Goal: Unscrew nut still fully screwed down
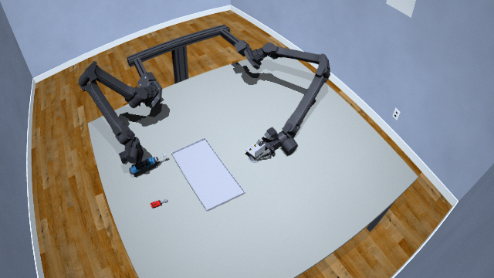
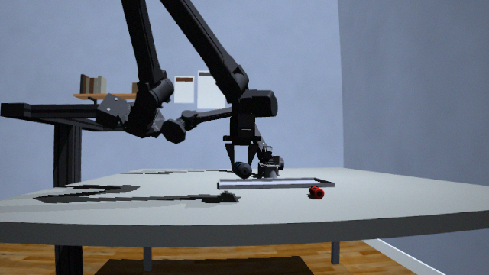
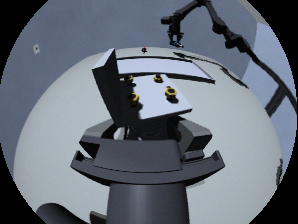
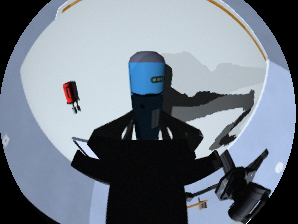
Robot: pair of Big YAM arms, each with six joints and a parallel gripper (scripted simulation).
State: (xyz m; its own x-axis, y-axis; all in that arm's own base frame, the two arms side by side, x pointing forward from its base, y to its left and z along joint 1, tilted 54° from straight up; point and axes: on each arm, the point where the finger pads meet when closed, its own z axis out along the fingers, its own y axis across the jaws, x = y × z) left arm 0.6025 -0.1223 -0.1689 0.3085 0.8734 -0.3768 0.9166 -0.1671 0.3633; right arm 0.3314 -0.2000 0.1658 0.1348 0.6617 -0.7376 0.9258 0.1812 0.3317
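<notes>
My left gripper is now 5 cm below the bracket. Round my left hand: red tool 59 cm to the right, 3 cm ahead, 1 cm below.
</notes>
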